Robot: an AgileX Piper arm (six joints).
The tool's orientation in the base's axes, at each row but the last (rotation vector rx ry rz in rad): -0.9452 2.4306 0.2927; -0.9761 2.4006 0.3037; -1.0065 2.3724 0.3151; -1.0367 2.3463 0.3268; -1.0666 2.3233 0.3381; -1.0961 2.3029 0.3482; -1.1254 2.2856 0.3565; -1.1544 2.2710 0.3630
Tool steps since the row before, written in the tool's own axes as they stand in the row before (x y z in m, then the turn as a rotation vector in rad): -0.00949 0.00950 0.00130 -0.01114 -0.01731 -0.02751; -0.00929 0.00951 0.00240 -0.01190 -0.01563 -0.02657; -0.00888 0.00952 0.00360 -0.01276 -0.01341 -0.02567; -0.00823 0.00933 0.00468 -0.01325 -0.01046 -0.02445; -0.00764 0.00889 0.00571 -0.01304 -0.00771 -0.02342; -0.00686 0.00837 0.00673 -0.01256 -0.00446 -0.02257; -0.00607 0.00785 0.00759 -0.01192 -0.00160 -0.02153; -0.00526 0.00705 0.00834 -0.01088 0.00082 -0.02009
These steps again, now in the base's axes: 0.00000 0.01285 0.00410 0.00819 -0.01659 0.02895; -0.00015 0.01313 0.00317 0.00784 -0.01458 0.02860; -0.00035 0.01335 0.00205 0.00708 -0.01217 0.02834; -0.00055 0.01325 0.00088 0.00564 -0.00937 0.02763; -0.00051 0.01303 -0.00023 0.00384 -0.00725 0.02666; -0.00047 0.01265 -0.00147 0.00139 -0.00511 0.02567; -0.00045 0.01221 -0.00261 -0.00080 -0.00329 0.02443; -0.00021 0.01154 -0.00370 -0.00273 -0.00186 0.02262
